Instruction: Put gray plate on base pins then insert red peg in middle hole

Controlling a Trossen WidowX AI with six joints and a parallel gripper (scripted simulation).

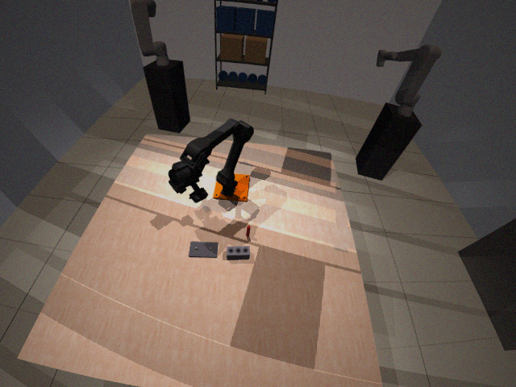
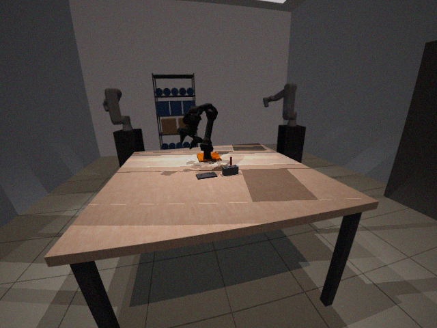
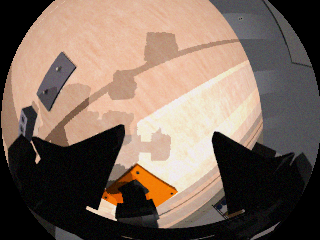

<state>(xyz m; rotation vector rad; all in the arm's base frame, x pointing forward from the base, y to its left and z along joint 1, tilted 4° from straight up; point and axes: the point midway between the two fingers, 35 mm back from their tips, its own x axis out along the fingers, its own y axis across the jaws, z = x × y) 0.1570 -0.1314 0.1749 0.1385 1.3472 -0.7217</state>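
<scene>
Now: gripper tip 16 cm short of the gray plate, 29 cm to the right of it and 11 cm above it. Round my gripper tip: red peg: 5 cm ahead, 31 cm to the left, 11 cm below; then gray base: 18 cm ahead, 14 cm to the left, 14 cm below.
</scene>
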